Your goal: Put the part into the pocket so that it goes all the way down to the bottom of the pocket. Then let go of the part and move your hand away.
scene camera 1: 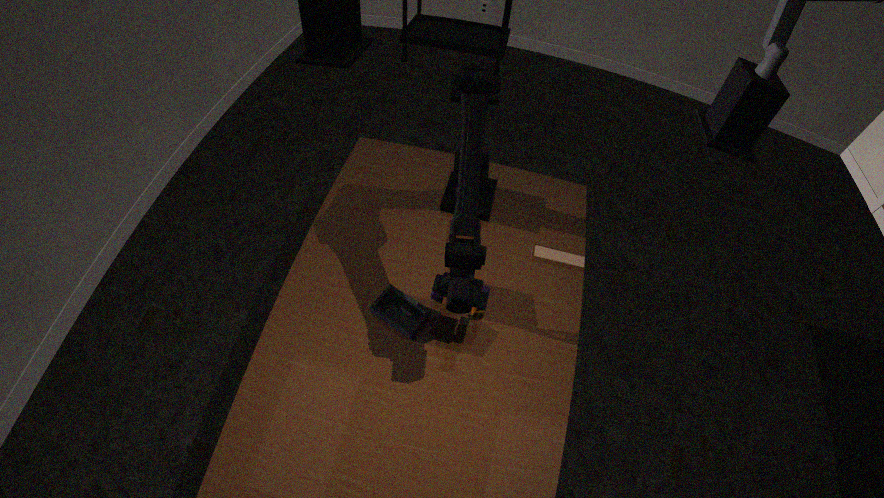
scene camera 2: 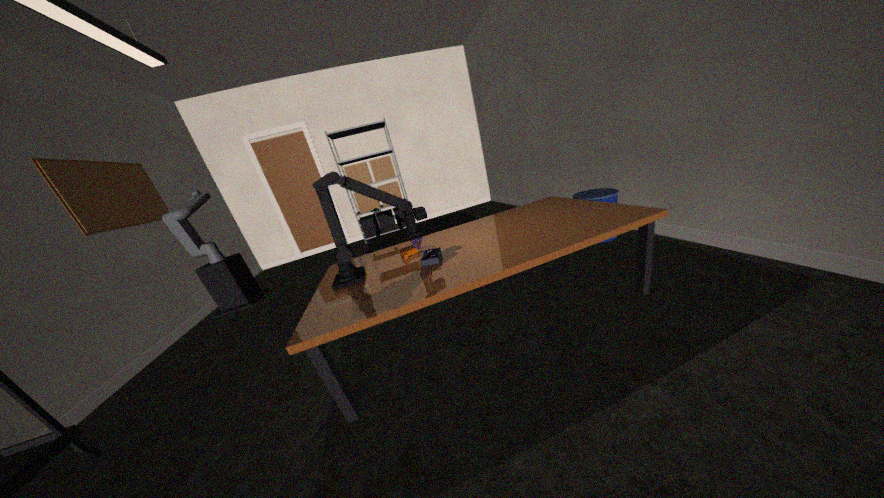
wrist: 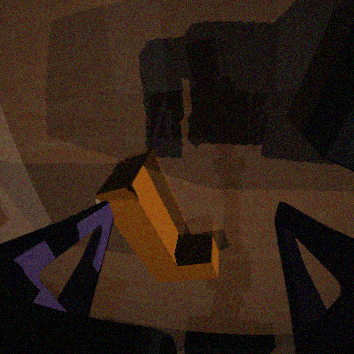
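Seen in the pictures: gripper, fingertip midpoint: (scene camera 2: 417, 247) (wrist: 191, 210); arm's base, link origin: (scene camera 2: 349, 275).
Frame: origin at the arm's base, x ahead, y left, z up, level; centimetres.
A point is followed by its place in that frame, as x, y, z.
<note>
The orange part (scene camera 2: 408, 254) {34.4, 8.3, -1.6} (wrist: 137, 232) {36.8, 10.6, 0.2} lies on the table; in the wrist view it has a raised block at each end and lies slanted, nearer the left finger. In scene camera 1 the arm hides most of it. My gripper (scene camera 2: 416, 243) {40.9, 6.2, 1.9} (wrist: 191, 210) {40.9, 6.2, 1.9} is open and empty, with its fingers spread above the part. The dark grey tray with the pocket (scene camera 1: 392, 322) {50.2, -9.5, 0.6} (scene camera 2: 431, 261) {44.3, -15.6, -0.9} sits on the table close beside the part, left of the gripper in scene camera 1. The pocket's inside is in deep shadow.
The wooden table (scene camera 1: 346, 433) {82.2, -12.2, -2.8} (scene camera 2: 556, 228) {114.2, -21.6, -2.8} carries a pale flat strip (scene camera 1: 559, 256) near its right edge in scene camera 1. The arm's base (scene camera 2: 348, 276) {0.7, -4.8, 1.3} stands near one end of the table. Dark arm shadows fall across the tray. Another arm on a pedestal (scene camera 2: 228, 281) stands off the table.
</note>
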